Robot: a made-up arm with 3 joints. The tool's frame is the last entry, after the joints.
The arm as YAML. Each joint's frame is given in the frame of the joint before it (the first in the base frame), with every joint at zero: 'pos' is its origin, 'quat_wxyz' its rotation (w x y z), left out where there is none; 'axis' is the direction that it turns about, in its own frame. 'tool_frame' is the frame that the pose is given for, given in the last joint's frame.
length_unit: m
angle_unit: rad
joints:
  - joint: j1
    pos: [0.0, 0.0, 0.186]
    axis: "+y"
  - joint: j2
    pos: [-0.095, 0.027, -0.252]
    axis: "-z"
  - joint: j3
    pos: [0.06, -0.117, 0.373]
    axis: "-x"
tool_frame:
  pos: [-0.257, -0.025, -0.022]
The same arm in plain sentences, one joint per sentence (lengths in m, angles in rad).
The arm has three revolute joints in a row. What follows holds with every joint at zero, and every direction is one of the base frame's. The first joint sits 0.1860 m along +z from the base frame's origin and turns about +y. The second joint sits 0.0950 m along -x and 0.0270 m along +y and 0.2520 m along -z from the first joint and turns about -z. The third joint sits 0.0600 m along +x and 0.1170 m along -y and 0.3730 m along +z from the second joint and turns about -x. The tool frame, which is the frame that the pose is given for, sits 0.2570 m along -x and 0.0250 m along -y and 0.0220 m along -z from the third joint; its axes are parallel to the base frame's.
